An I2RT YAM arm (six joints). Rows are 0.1 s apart.
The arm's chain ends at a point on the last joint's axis. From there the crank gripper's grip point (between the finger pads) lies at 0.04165 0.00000 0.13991 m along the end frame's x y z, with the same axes.
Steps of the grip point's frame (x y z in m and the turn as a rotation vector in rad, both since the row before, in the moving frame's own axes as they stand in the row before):
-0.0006, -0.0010, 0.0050, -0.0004, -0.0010, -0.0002
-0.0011, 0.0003, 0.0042, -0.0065, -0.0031, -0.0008
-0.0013, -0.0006, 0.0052, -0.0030, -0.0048, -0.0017
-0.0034, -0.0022, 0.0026, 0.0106, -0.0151, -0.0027
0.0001, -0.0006, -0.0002, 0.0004, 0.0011, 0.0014
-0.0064, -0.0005, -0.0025, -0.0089, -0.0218, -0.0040
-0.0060, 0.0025, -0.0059, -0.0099, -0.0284, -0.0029
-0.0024, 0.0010, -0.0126, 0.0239, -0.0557, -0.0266
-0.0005, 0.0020, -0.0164, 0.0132, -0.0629, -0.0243
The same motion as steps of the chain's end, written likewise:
-0.0005, -0.0010, 0.0050, -0.0004, -0.0010, -0.0002
-0.0007, -0.0006, 0.0041, -0.0065, -0.0031, -0.0008
-0.0006, -0.0009, 0.0050, -0.0030, -0.0048, -0.0017
-0.0013, -0.0006, 0.0020, 0.0106, -0.0151, -0.0027
-0.0001, -0.0006, -0.0002, 0.0004, 0.0011, 0.0014
-0.0033, -0.0016, -0.0034, -0.0089, -0.0218, -0.0040
-0.0020, 0.0012, -0.0070, -0.0099, -0.0284, -0.0029
0.0055, 0.0054, -0.0146, 0.0239, -0.0557, -0.0266
0.0084, 0.0048, -0.0187, 0.0132, -0.0629, -0.0243

